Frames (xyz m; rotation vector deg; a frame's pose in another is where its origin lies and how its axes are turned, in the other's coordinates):
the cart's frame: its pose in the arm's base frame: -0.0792 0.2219 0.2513 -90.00 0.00 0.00
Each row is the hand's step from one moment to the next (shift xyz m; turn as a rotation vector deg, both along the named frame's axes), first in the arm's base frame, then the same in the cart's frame.
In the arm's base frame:
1: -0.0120 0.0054 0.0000 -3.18 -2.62 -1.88
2: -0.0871 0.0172 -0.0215 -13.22 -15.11 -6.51
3: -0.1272 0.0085 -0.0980 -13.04 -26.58 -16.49
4: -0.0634 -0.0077 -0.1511 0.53 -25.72 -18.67
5: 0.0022 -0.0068 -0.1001 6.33 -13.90 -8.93
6: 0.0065 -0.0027 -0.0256 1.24 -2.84 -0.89
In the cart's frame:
1: -0.0120 0.0000 0.0054 -3.18 1.88 -2.62
2: -0.0871 0.0215 0.0172 -13.22 6.51 -15.11
3: -0.1272 0.0980 0.0085 -13.04 16.49 -26.58
4: -0.0634 0.1511 -0.0077 0.53 18.67 -25.72
5: 0.0022 0.1001 -0.0068 6.33 8.93 -13.90
6: 0.0065 0.0256 -0.0027 1.24 0.89 -2.84

